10 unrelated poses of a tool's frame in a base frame.
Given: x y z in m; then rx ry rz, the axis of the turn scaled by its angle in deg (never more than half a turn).
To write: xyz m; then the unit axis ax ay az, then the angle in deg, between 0 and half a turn. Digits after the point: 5 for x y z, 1 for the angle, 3 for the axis.
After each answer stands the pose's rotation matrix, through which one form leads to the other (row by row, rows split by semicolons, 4 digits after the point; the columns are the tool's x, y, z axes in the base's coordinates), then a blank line. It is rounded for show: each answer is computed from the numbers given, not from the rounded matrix.
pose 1, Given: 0.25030 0.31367 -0.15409 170.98 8.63 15.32
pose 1, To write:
0.25030 0.31367 -0.15409 0.995 0.050 0.089 171.9
0.9792 0.0868 0.1835; 0.1120 -0.9850 -0.1316; 0.1693 0.1494 -0.9742

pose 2, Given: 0.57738 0.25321 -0.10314 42.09 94.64 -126.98
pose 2, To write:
0.57738 0.25321 -0.10314 0.257 0.578 -0.775 163.9
-0.8313 0.5062 -0.2297; 0.0755 -0.3066 -0.9488; -0.5507 -0.8061 0.2167

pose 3, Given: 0.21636 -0.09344 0.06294 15.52 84.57 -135.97
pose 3, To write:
0.21636 -0.09344 0.06294 0.096 0.526 -0.845 160.9
-0.9267 0.3755 0.0137; -0.1783 -0.4074 -0.8957; -0.3308 -0.8325 0.4445

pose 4, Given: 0.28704 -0.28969 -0.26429 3.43 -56.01 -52.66
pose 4, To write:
0.28704 -0.28969 -0.26429 0.045 -0.728 -0.684 77.0
0.2273 0.6415 -0.7327; -0.6918 0.6359 0.3422; 0.6854 0.4291 0.5883

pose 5, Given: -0.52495 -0.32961 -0.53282 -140.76 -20.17 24.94
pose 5, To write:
-0.52495 -0.32961 -0.53282 -0.975 -0.140 0.173 144.4
0.9105 0.1463 -0.3867; 0.3476 -0.7774 0.5243; -0.2239 -0.6118 -0.7587

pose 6, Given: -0.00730 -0.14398 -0.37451 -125.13 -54.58 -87.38
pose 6, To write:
-0.00730 -0.14398 -0.37451 -0.772 -0.337 -0.539 162.1
0.2116 0.6731 0.7086; 0.3415 -0.7302 0.5917; 0.9158 0.1168 -0.3844

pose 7, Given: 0.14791 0.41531 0.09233 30.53 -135.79 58.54
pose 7, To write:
0.14791 0.41531 0.09233 0.202 -0.899 0.388 151.0
-0.7979 -0.5289 -0.2892; -0.1528 0.6416 -0.7517; 0.5831 -0.5556 -0.5928

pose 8, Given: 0.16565 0.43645 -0.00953 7.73 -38.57 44.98
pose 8, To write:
0.16565 0.43645 -0.00953 0.129 -0.645 0.753 59.8
0.5120 -0.6917 -0.5093; 0.6088 0.7105 -0.3529; 0.6059 -0.1294 0.7849

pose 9, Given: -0.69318 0.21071 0.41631 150.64 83.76 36.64
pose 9, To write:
-0.69318 0.21071 0.41631 0.855 0.475 0.208 176.2
0.4622 0.7981 0.3865; 0.8256 -0.5464 0.1410; 0.3237 0.2539 -0.9114

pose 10, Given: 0.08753 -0.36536 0.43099 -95.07 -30.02 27.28
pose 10, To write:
0.08753 -0.36536 0.43099 -0.920 -0.290 0.264 103.4
0.8104 0.0721 -0.5814; 0.5857 -0.1273 0.8005; -0.0163 -0.9892 -0.1453

